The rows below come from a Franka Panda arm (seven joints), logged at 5 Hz.
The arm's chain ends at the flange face. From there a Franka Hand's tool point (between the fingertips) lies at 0.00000 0.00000 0.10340 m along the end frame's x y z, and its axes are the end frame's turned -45 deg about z.
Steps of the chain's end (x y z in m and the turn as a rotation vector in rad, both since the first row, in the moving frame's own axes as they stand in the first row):
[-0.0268, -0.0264, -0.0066, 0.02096, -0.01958, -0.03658]
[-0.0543, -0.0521, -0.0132, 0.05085, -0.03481, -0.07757]
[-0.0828, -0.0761, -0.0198, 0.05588, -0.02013, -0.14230]
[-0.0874, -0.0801, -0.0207, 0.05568, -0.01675, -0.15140]
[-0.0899, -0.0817, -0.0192, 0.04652, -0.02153, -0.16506]
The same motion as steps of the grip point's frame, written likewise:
[-0.0002, -0.0406, -0.0066, 0.02867, 0.00098, -0.03658]
[-0.0006, -0.0815, -0.0134, 0.06057, 0.01134, -0.07757]
[-0.0025, -0.1181, -0.0200, 0.05375, 0.02528, -0.14230]
[-0.0027, -0.1239, -0.0209, 0.05122, 0.02753, -0.15140]
[-0.0044, -0.1264, -0.0193, 0.04812, 0.01767, -0.16506]

